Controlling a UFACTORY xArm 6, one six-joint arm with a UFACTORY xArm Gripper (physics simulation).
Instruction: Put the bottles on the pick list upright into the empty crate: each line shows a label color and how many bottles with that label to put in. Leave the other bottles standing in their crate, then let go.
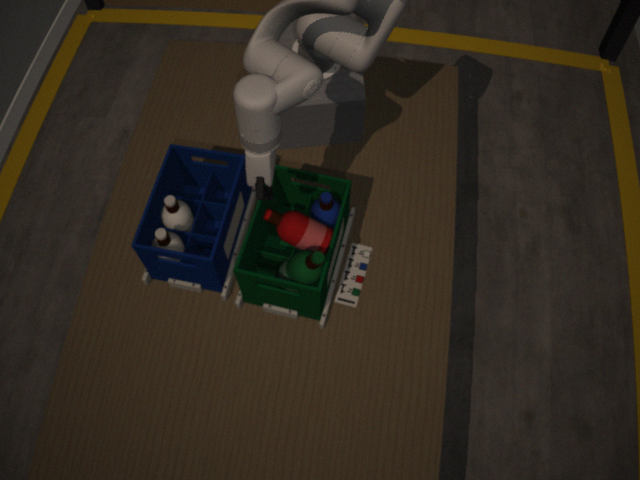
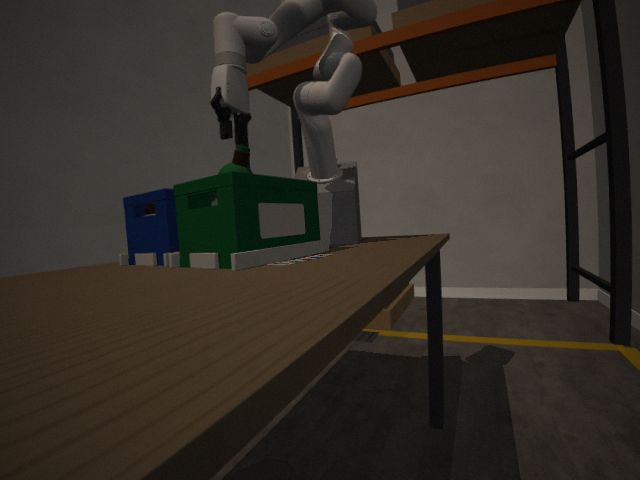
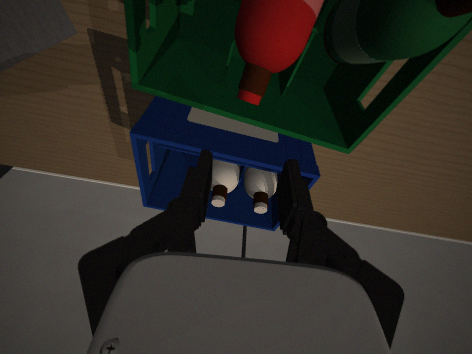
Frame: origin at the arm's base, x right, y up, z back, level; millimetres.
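Seen in the pictures: gripper, fingertip midpoint: (image 1: 266, 186) (image 2: 234, 141) (image 3: 246, 169); arm's base, link origin: (image 2: 325, 175).
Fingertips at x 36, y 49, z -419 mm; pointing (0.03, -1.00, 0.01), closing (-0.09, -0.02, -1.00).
Note:
Offsets run from my fingertips to a thing's top centre. Level surfaces: height alone.
My gripper (image 1: 263, 193) (image 2: 234, 132) (image 3: 246, 169) is open and empty, above the crates near their adjoining walls. The green crate (image 1: 273, 295) (image 2: 206, 232) (image 3: 190, 67) holds a red bottle @(dx -56, dy -104, dz -8 mm) (image 1: 299, 229) (image 3: 275, 30) lying slanted with its neck toward the blue crate, a tilted green bottle @(dx -91, dy -51, dz -110 mm) (image 1: 302, 268) (image 2: 235, 168) (image 3: 395, 30), and a blue bottle @(dx -111, dy -123, dz +67 mm) (image 1: 325, 210). The blue crate @(dx +187, dy -111, dz +12 mm) (image 1: 183, 272) (image 2: 149, 237) (image 3: 170, 120) holds two white bottles @(dx +236, dy -123, dz +9 mm) (image 1: 177, 215) @(dx +234, dy -123, dz -76 mm) (image 1: 168, 242) (image 3: 226, 175) (image 3: 260, 184) along its far side from the green crate. The pick list @(dx -193, dy -284, dz -37 mm) (image 1: 352, 281) shows white, blue, red and green marks; its numbers are too small to read.
Pale rails @(dx -153, dy -256, dz -27 mm) (image 1: 337, 266) (image 2: 279, 254) edge the crates on the wooden table @(dy -286 mm) (image 1: 248, 387) (image 2: 155, 330). The arm's base (image 1: 320, 116) stands behind the crates. A rack with an orange beam (image 2: 465, 31) stands behind the table.

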